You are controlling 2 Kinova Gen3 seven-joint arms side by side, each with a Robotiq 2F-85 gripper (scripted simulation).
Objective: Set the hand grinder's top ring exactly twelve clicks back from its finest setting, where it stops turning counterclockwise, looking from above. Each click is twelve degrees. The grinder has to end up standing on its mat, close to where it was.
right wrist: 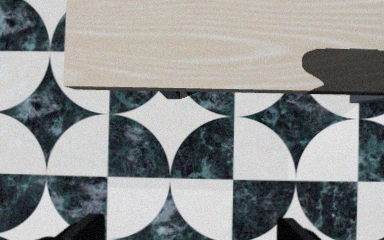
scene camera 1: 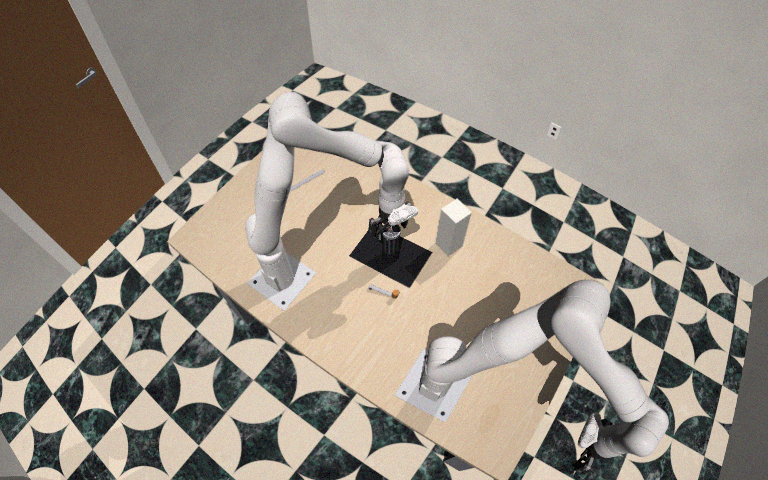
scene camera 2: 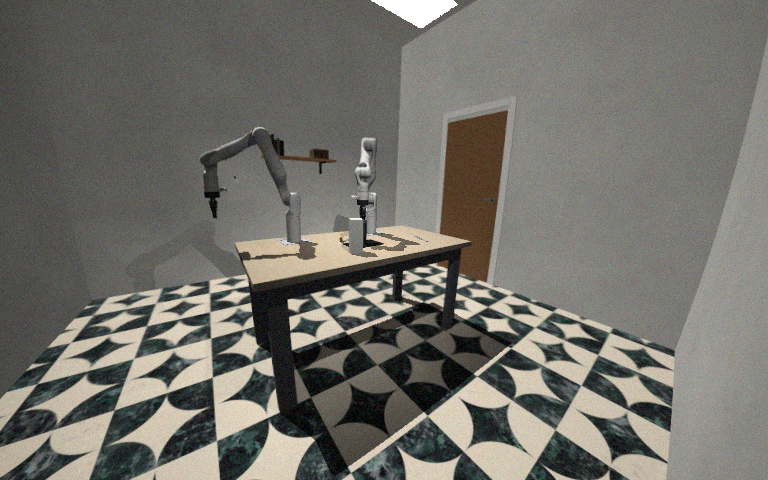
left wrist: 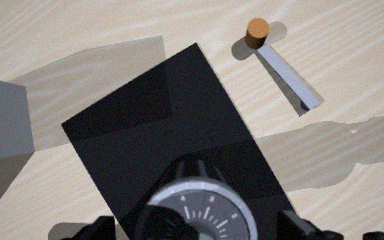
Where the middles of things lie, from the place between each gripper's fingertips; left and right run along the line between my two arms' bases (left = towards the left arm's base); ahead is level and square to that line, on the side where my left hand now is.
Now: the black mat (scene camera 1: 412, 257) 10 mm ahead of my left hand and 150 mm below it. The rest, counted from my left hand: tall pale box (scene camera 1: 454, 219): 160 mm ahead, 140 mm to the right, 60 mm below.
Right now my right hand is 690 mm to the right of the tall pale box, 450 mm short of it and 100 mm above it. The rest, counted from my right hand: black mat: 830 mm to the left, 290 mm ahead, 200 mm below.
